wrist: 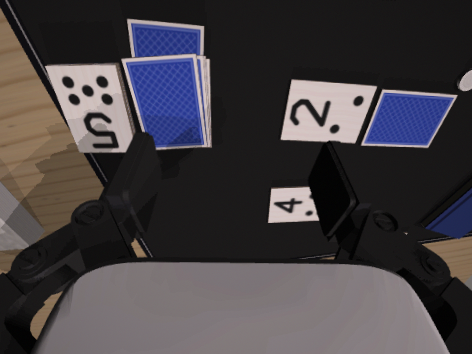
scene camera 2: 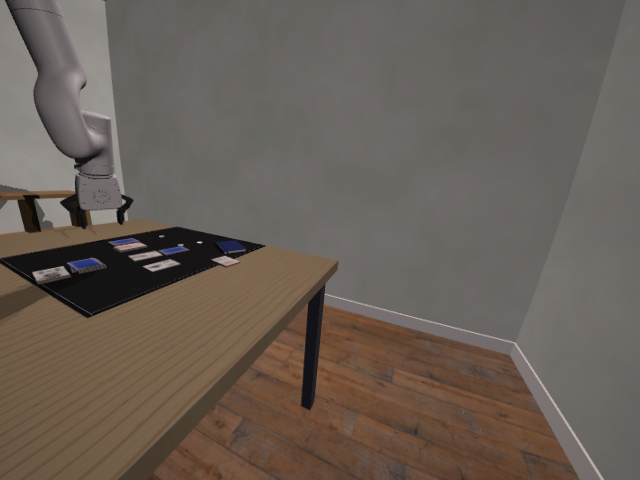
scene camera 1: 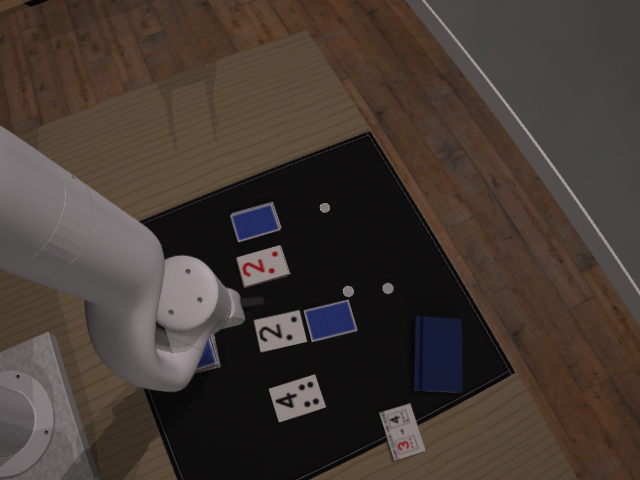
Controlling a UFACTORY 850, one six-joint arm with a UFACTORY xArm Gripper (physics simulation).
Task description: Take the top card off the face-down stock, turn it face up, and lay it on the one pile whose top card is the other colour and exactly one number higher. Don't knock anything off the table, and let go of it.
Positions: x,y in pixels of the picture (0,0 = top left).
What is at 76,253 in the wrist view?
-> My gripper.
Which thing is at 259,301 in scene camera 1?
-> My gripper.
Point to a black mat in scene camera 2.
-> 123,278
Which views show my gripper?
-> The wrist view, scene camera 2 and scene camera 1: all of them.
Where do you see a black mat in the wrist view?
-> At 213,202
